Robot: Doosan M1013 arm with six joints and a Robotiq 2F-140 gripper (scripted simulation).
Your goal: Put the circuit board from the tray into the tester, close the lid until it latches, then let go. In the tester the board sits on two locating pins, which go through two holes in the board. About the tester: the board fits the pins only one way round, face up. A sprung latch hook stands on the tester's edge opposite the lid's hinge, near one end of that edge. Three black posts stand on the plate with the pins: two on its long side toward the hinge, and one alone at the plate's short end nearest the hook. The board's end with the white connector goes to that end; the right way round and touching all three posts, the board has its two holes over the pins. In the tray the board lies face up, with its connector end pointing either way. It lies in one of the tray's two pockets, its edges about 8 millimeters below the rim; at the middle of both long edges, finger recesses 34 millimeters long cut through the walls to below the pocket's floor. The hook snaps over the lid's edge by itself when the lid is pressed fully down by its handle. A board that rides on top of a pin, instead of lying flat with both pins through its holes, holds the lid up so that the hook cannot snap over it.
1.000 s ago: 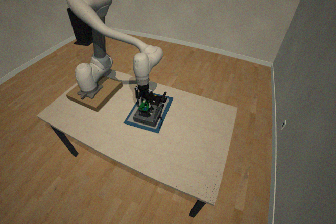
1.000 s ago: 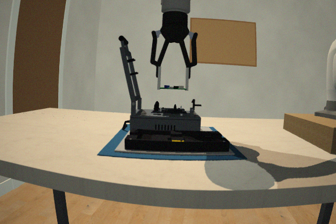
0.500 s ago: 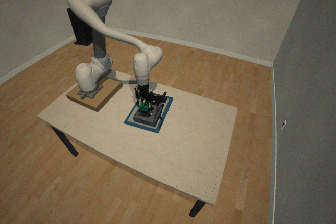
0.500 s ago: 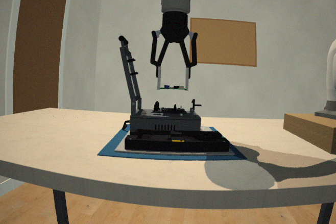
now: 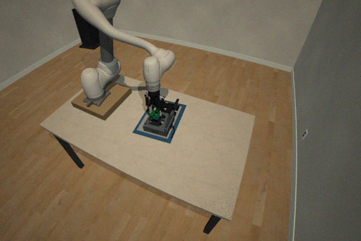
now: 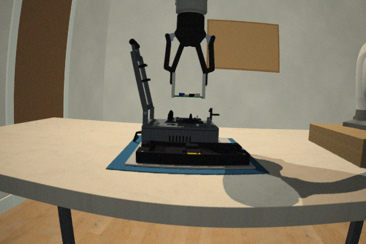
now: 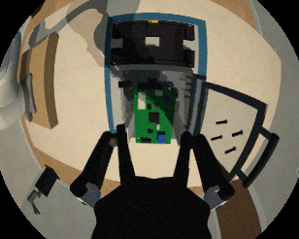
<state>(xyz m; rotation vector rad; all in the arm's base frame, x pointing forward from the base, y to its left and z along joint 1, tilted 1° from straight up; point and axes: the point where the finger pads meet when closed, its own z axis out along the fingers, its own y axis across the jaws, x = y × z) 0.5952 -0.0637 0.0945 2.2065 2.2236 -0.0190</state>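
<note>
Now: hand 4 cm to the right of the grey tester, 4 cm above it and 3 cm short of it. The rest, counted from my hand: green circuit board: 2 cm below; then latch hook: 7 cm below, 6 cm to the left, 6 cm behind; then tester lid: 13 cm ahead, 3 cm above.
</note>
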